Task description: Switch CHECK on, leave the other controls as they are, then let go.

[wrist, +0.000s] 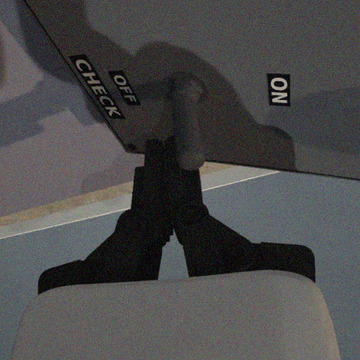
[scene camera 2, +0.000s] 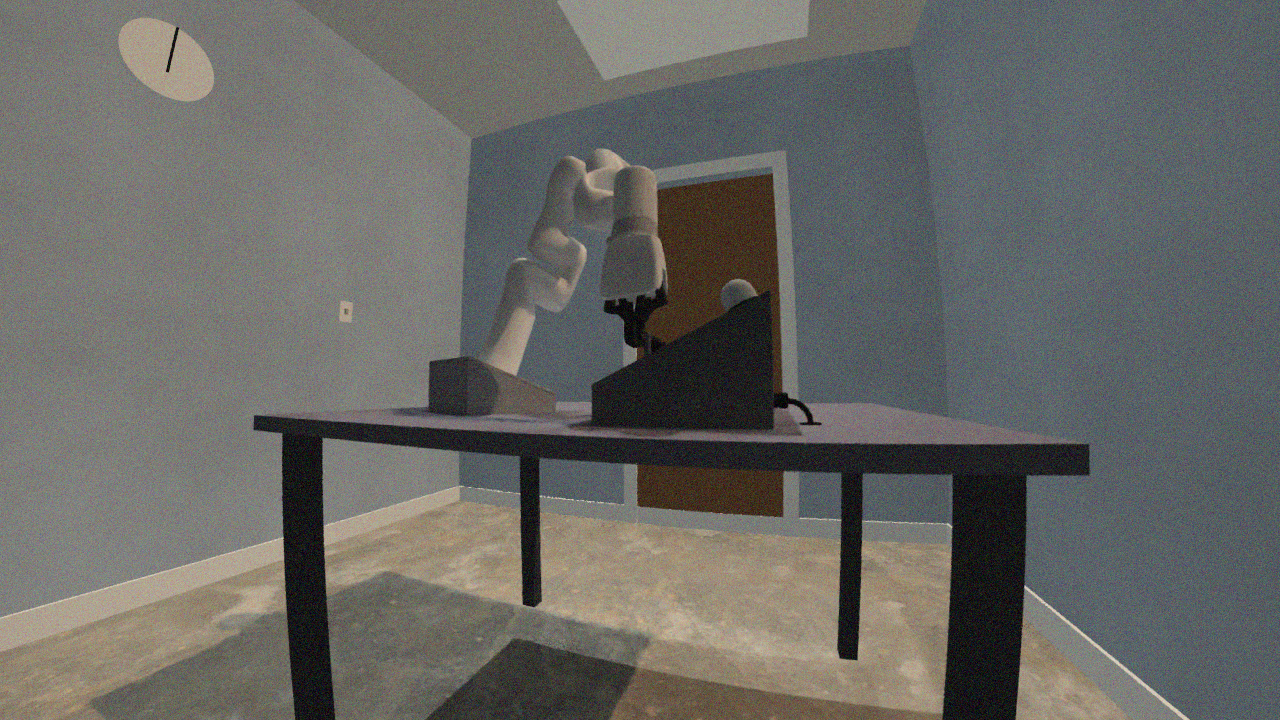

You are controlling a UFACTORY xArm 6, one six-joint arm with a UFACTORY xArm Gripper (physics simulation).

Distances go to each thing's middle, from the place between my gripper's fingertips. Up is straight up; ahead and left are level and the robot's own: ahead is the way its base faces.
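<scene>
Control console [scene camera 2: 720, 375]: 130 mm ahead of my hand, 20 mm below it and 180 mm to the left of it.
</scene>
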